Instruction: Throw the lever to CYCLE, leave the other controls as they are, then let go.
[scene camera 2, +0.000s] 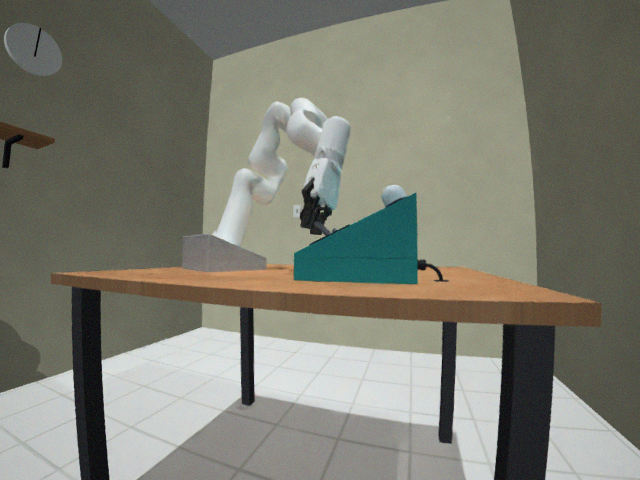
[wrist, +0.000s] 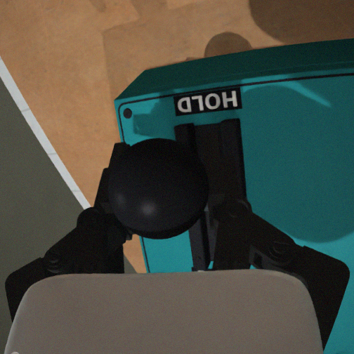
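Where they show: gripper, between the fingertips: (scene camera 2: 310, 231); arm's base, origin of its link: (scene camera 2: 225, 247).
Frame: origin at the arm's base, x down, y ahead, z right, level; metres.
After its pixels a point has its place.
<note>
The lever's round black knob (wrist: 158, 188) sits between the fingers in the wrist view. The lever's grey shaft (scene camera 2: 323, 228) @(x -0.040, y 0.396, z 0.260 m) shows in the scene view, leaning from the sloped panel towards the robot's base. My gripper (scene camera 2: 316, 225) @(x -0.033, y 0.367, z 0.261 m) (wrist: 169, 156) is shut on the lever knob, low over the panel. The lever's dark slot (wrist: 208, 142) runs up to the HOLD label (wrist: 208, 101), which reads upside down. The CYCLE label does not show in either view. The teal console (scene camera 2: 361, 253) @(x 0.018, y 0.486, z 0.338 m) (wrist: 295, 150) carries the lever.
The console stands on a wooden table (scene camera 2: 232, 286) @(x 0.078, y 0.263, z 0.444 m) (wrist: 65, 85). A pale dome (scene camera 2: 392, 194) @(x -0.104, y 0.551, z 0.314 m) rises from the console's high end. A black cable (scene camera 2: 433, 267) @(x 0.049, y 0.640, z 0.281 m) leaves its back. The arm's grey base block (scene camera 2: 206, 253) @(x 0.021, y 0.021, z 0.153 m) stands left of the console in the scene view.
</note>
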